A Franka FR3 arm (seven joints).
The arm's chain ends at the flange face. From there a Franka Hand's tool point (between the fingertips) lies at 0.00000 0.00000 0.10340 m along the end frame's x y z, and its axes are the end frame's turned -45 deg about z.
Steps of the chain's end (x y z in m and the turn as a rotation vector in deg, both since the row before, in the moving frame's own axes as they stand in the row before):
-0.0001, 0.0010, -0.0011, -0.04, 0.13, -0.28
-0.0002, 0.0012, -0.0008, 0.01, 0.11, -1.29
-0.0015, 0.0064, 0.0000, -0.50, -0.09, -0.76
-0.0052, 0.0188, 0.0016, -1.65, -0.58, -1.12
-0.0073, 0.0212, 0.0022, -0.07, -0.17, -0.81
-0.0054, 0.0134, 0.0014, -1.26, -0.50, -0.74
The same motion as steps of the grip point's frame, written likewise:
-0.0007, 0.0009, -0.0011, -0.12, 0.06, -0.28
-0.0008, 0.0008, -0.0008, -0.07, 0.08, -1.29
-0.0063, 0.0040, 0.0000, -0.29, -0.42, -0.76
-0.0198, 0.0110, 0.0016, -0.76, -1.58, -1.12
-0.0205, 0.0097, 0.0022, 0.07, -0.17, -0.81
-0.0155, 0.0066, 0.0014, -0.54, -1.24, -0.74

